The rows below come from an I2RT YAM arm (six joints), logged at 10 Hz.
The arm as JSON. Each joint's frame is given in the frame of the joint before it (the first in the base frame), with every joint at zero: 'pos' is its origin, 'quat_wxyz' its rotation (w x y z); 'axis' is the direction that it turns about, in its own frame. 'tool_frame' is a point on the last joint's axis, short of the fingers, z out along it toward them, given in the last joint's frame.
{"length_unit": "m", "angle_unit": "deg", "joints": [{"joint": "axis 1", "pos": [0.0, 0.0, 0.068], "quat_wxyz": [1.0, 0.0, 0.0, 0.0], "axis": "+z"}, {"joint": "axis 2", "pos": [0.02, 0.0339, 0.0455], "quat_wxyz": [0.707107, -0.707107, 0.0, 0.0], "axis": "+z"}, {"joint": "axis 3", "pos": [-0.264, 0.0, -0.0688], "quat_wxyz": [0.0, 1.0, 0.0, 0.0], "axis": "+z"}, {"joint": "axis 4", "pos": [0.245, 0.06, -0.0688], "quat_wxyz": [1.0, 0.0, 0.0, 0.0], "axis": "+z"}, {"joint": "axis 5", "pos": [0.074, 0.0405, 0.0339], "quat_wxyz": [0.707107, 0.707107, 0.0, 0.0], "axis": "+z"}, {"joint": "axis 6", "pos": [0.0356, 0.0, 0.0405], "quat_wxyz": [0.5, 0.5, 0.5, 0.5], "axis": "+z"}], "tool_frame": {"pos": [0.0, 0.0, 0.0], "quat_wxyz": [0.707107, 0.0, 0.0, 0.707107]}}
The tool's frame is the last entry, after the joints.
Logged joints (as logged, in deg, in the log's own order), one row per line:
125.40, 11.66, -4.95, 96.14, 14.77, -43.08
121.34, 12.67, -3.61, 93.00, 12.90, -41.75
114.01, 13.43, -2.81, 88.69, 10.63, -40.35
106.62, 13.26, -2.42, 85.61, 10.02, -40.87
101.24, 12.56, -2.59, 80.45, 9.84, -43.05
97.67, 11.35, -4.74, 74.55, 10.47, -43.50
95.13, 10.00, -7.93, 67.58, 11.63, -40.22
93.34, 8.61, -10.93, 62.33, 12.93, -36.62
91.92, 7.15, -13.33, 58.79, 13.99, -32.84
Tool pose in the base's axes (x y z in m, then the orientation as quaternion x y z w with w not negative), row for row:
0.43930, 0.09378, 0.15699, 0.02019, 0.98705, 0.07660, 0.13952
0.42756, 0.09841, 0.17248, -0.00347, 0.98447, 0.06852, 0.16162
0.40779, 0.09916, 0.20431, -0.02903, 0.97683, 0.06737, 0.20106
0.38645, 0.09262, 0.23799, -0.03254, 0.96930, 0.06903, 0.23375
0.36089, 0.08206, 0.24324, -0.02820, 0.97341, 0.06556, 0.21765
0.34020, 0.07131, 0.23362, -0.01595, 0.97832, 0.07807, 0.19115
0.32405, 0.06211, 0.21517, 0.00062, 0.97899, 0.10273, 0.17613
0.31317, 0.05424, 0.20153, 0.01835, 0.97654, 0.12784, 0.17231
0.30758, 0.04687, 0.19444, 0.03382, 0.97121, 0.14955, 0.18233
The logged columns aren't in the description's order. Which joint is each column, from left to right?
Columns, left to right: axis 2, axis 1, axis 5, axis 3, axis 6, axis 4.
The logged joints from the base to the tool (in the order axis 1, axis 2, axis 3, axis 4, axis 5, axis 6), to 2 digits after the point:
11.66, 125.40, 96.14, -43.08, -4.95, 14.77
12.67, 121.34, 93.00, -41.75, -3.61, 12.90
13.43, 114.01, 88.69, -40.35, -2.81, 10.63
13.26, 106.62, 85.61, -40.87, -2.42, 10.02
12.56, 101.24, 80.45, -43.05, -2.59, 9.84
11.35, 97.67, 74.55, -43.50, -4.74, 10.47
10.00, 95.13, 67.58, -40.22, -7.93, 11.63
8.61, 93.34, 62.33, -36.62, -10.93, 12.93
7.15, 91.92, 58.79, -32.84, -13.33, 13.99

